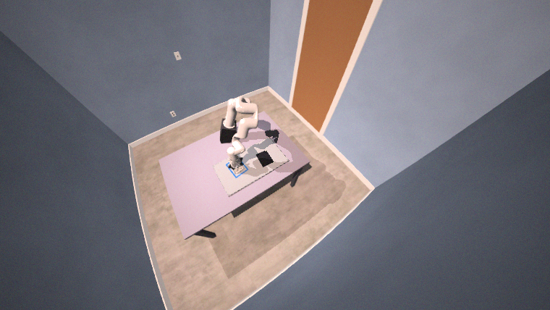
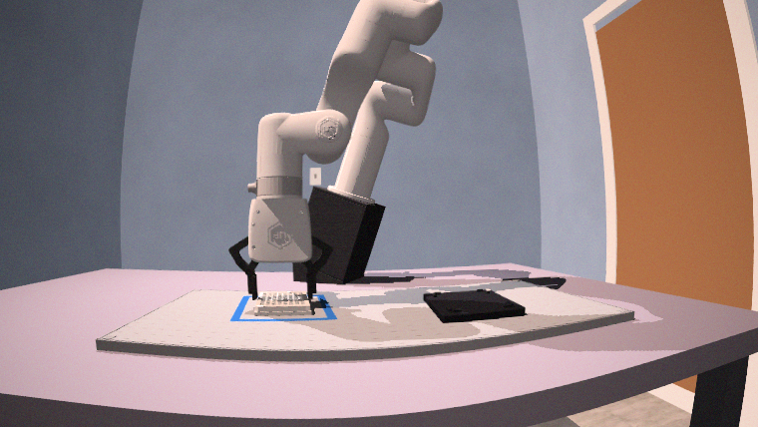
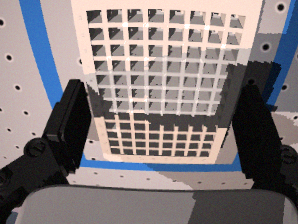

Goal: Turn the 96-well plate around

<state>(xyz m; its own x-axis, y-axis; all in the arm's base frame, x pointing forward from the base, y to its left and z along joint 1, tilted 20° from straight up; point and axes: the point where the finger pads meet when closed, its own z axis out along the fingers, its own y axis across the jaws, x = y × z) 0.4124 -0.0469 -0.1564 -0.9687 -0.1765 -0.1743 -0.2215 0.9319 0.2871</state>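
Now: the white 96-well plate 2 cm below my hand. Round my hand: black plate nest N1: 3 cm ahead, 29 cm to the left, 2 cm below.
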